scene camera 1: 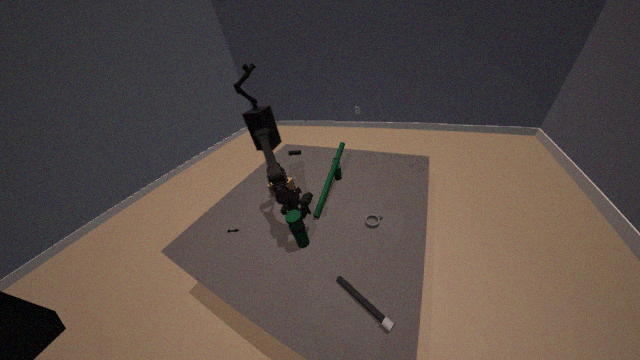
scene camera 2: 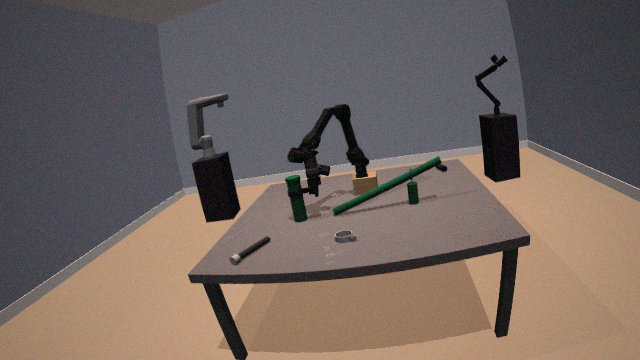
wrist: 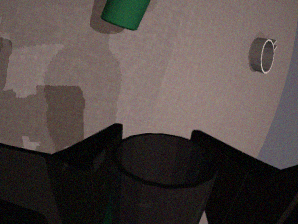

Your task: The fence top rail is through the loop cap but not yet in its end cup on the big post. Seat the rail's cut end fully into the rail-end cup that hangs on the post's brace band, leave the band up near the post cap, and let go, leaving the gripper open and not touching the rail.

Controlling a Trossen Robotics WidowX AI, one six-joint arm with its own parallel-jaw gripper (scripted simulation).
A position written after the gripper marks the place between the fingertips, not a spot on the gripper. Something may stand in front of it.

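Observation:
The wrist view shows the gripper (wrist: 157, 135), while scene camera 2 takes in a green top rail (scene camera 2: 406, 176).

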